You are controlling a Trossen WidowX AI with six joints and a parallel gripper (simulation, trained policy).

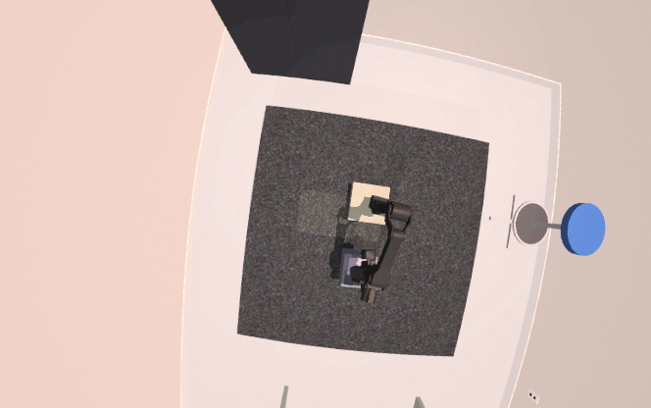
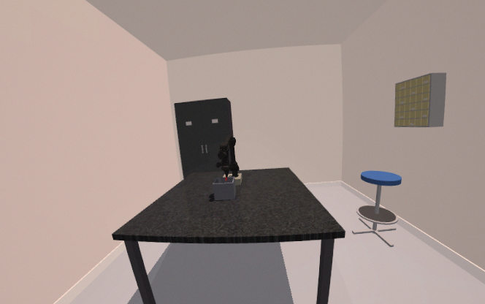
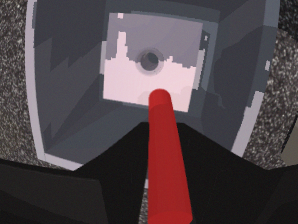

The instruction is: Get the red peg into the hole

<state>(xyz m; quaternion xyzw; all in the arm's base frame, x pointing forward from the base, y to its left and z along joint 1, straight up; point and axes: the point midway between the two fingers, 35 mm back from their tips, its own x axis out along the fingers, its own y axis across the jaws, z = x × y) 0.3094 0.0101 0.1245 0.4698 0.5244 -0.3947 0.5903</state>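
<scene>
Right now the red peg is 1 cm above my gripper tip.
</scene>
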